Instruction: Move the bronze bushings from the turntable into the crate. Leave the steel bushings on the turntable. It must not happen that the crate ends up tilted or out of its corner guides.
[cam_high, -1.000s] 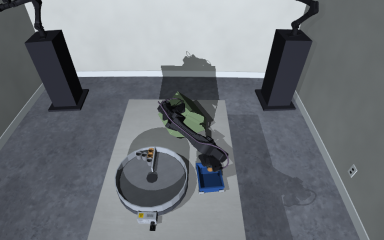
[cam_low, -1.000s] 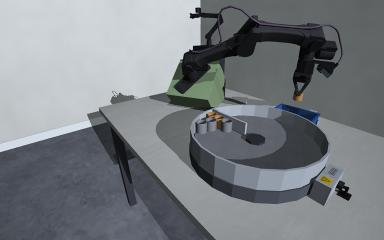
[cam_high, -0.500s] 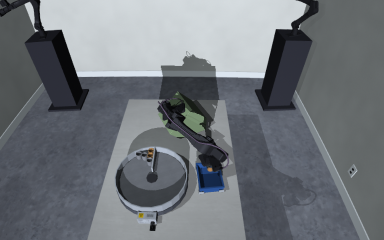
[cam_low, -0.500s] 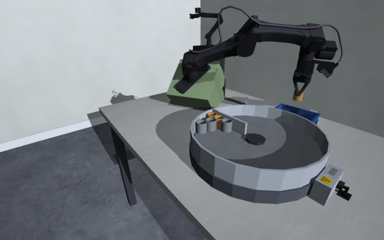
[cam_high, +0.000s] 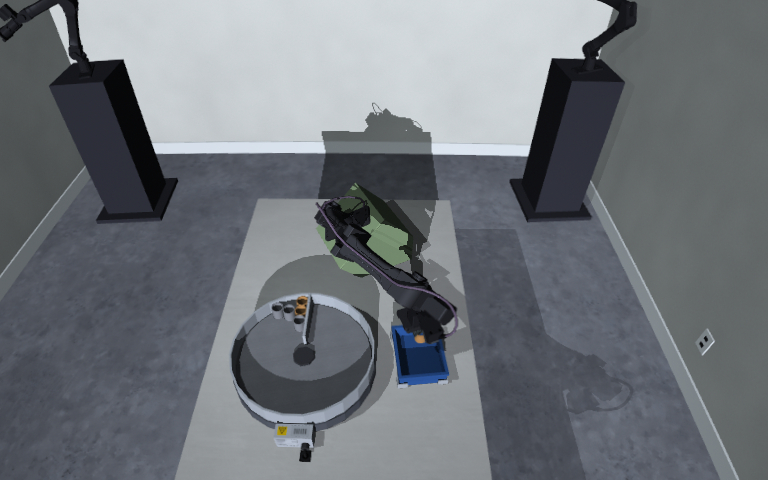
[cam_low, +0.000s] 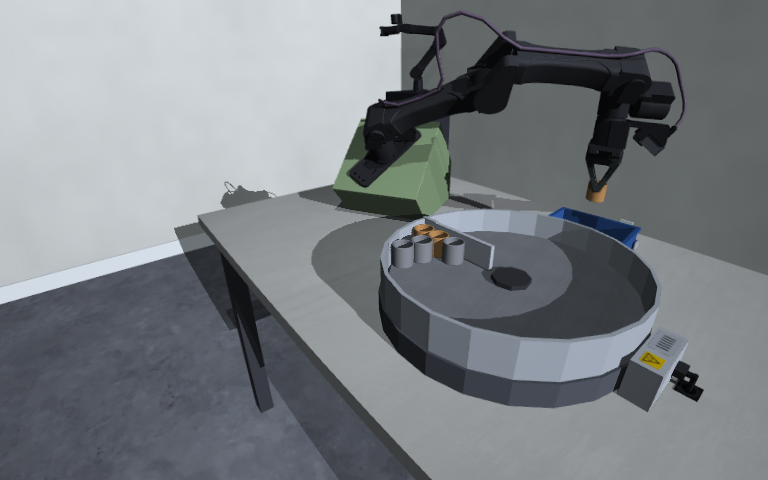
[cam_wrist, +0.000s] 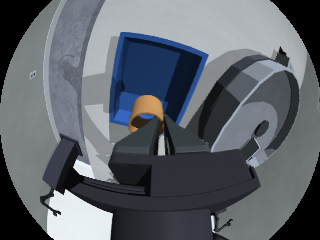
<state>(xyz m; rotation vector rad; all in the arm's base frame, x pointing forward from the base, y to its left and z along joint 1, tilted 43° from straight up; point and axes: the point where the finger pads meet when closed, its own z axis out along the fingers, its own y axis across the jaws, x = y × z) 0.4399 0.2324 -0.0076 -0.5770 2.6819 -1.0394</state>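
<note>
My gripper is now 1 cm past the blue crate, 2 cm to the right of it and 12 cm above it. The rest, counted from my hand: turntable 33 cm to the right, 9 cm below.
</note>
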